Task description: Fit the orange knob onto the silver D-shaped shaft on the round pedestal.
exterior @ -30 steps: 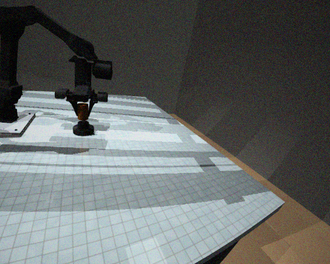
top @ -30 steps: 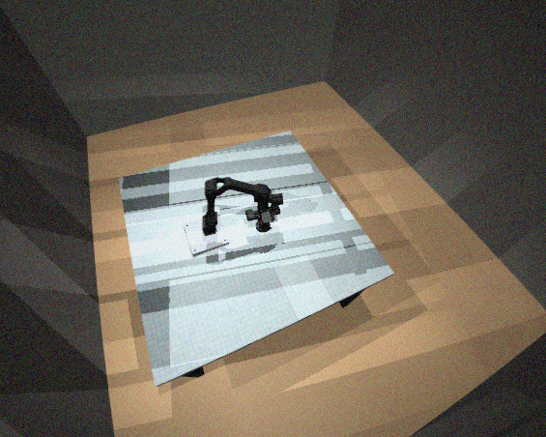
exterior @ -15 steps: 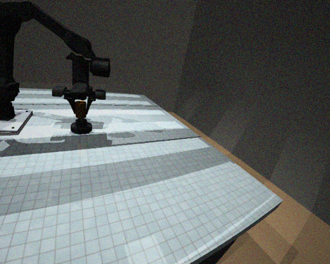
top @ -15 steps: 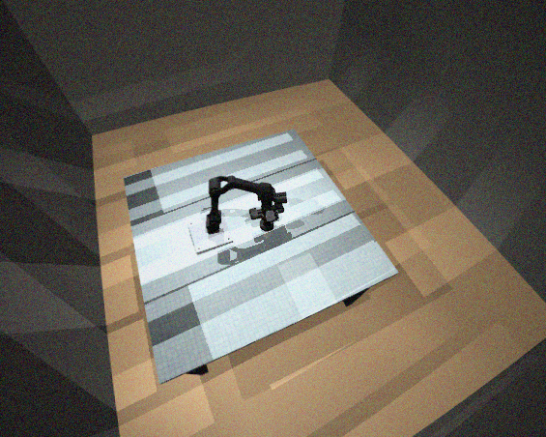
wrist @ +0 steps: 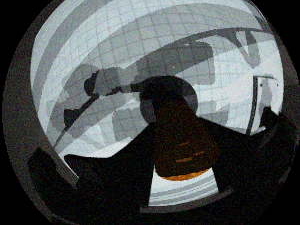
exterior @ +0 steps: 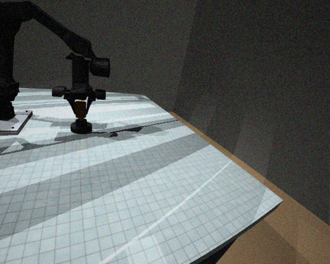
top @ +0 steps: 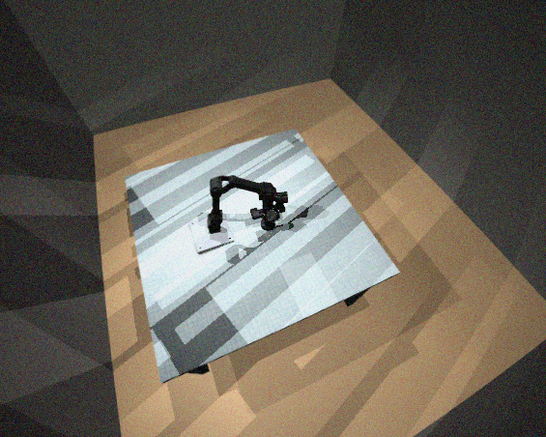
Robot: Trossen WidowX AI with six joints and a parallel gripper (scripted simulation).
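My gripper tip is now 4 cm above the dark round pedestal. Also, from my gripper tip: orange knob (3 cm above).
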